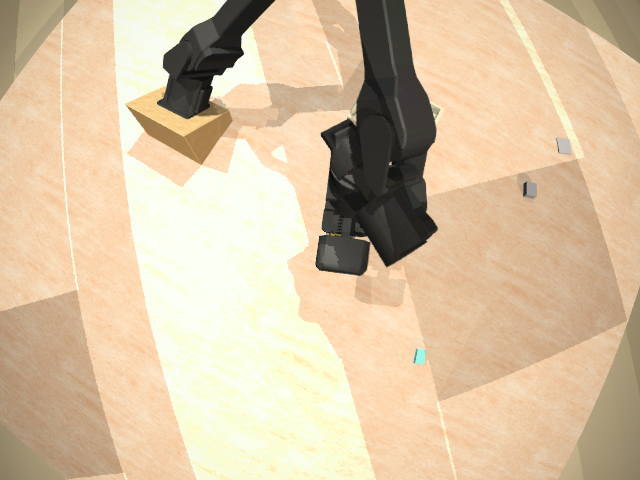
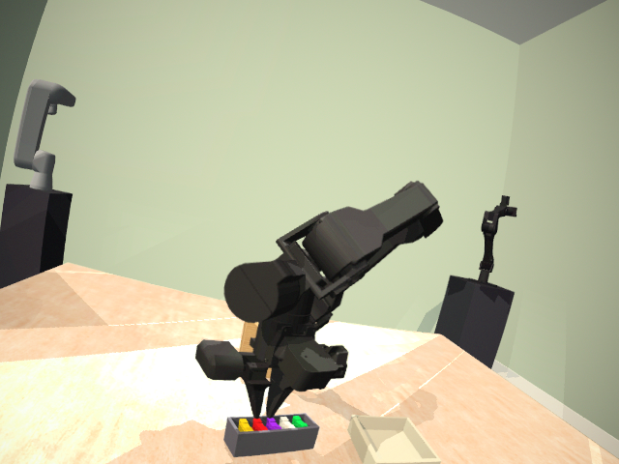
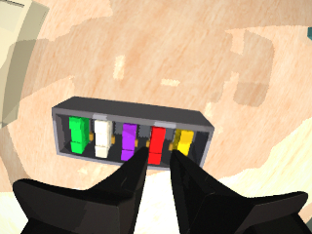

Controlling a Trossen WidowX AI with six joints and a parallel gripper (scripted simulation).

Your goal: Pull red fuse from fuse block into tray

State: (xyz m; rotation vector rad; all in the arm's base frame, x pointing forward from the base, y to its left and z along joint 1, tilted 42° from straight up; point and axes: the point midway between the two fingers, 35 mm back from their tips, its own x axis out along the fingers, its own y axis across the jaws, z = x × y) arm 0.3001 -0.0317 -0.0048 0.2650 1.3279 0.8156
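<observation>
The red fuse is 3 cm below my gripper tip. Round my gripper tip: white fuse: 2 cm behind, 4 cm to the left, 3 cm below; then yellow fuse: 2 cm to the right, 3 cm below; then purple fuse: 1 cm behind, 2 cm to the left, 3 cm below.
</observation>
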